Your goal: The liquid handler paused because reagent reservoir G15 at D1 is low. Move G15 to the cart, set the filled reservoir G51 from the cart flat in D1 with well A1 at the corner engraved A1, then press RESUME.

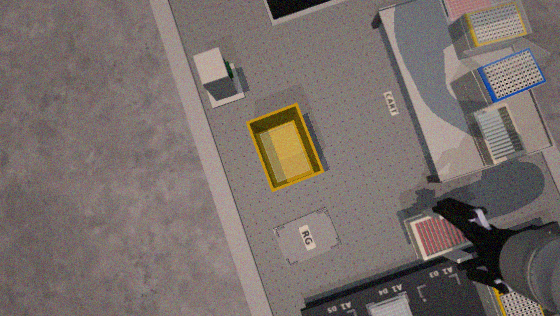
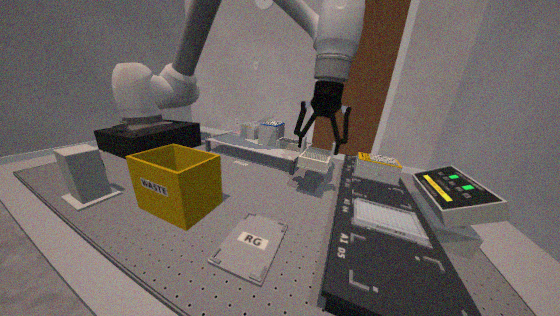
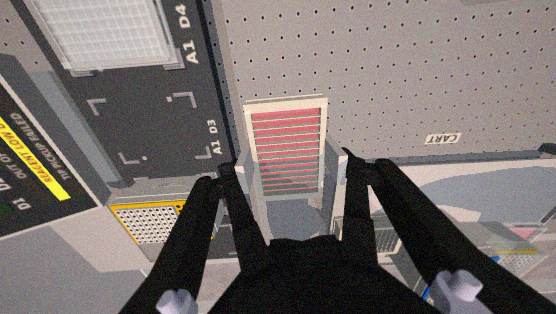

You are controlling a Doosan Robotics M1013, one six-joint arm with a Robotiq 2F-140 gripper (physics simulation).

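Seen in the pictures: gripper, fingertip midpoint: [image 1: 436, 230] [image 3: 286, 145]; arm's base at its link origin: [image 2: 145, 127].
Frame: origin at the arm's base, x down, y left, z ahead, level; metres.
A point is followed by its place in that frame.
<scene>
A pale reservoir with red liquid [image 1: 435, 237] @(x -0.023, y 0.041, z 0.812 m) [image 2: 314, 160] @(x -0.031, y -0.002, z 0.810 m) [image 3: 287, 145] @(x -0.023, y 0.048, z 0.804 m) is level between my fingers, above the table between the cart and the deck's edge. My gripper [image 1: 454, 238] [image 2: 318, 148] [image 3: 286, 145] @(x -0.007, y 0.055, z 0.803 m) is shut on its long sides. A second reservoir [image 1: 495, 134] @(x 0.010, y 0.266, z 0.644 m) [image 3: 387, 241] @(x 0.005, y 0.275, z 0.607 m), with pale liquid in part of its troughs, stands on the cart [image 1: 425, 145] [image 3: 440, 175] @(x 0.034, y 0.142, z 0.532 m). Labels G15 and G51 are not readable. Slot D1 on the dark deck [image 1: 435, 290] @(x 0.034, y 0.028, z 0.945 m) [image 2: 400, 267] @(x 0.034, y -0.197, z 1.004 m) [image 3: 145, 125] @(x 0.034, y 0.030, z 1.004 m) is hidden. The control panel [image 2: 457, 186] @(x -0.039, y 0.027, z 1.142 m) [image 3: 30, 192] @(x -0.032, y 0.091, z 1.125 m) shows a yellow REAGENT LOW bar; RESUME is not readable.
A yellow-rimmed tip rack [image 1: 522, 302] @(x -0.029, y 0.167, z 0.988 m) [image 2: 377, 170] @(x -0.002, y 0.120, z 0.988 m) [image 3: 147, 225] @(x -0.031, y 0.159, z 1.009 m) stands on the deck beyond D3, and a clear plate [image 1: 390, 306] @(x 0.019, y -0.086, z 0.941 m) [image 2: 390, 220] @(x 0.022, y -0.096, z 1.000 m) [image 3: 110, 32] @(x 0.024, y -0.075, z 0.990 m) at D4. A blue-rimmed rack [image 1: 512, 75] @(x -0.064, y 0.286, z 0.533 m) is on the cart. The yellow waste bin [image 1: 287, 155] [image 2: 205, 185] @(x 0.015, y -0.200, z 0.616 m) stands on the table.
</scene>
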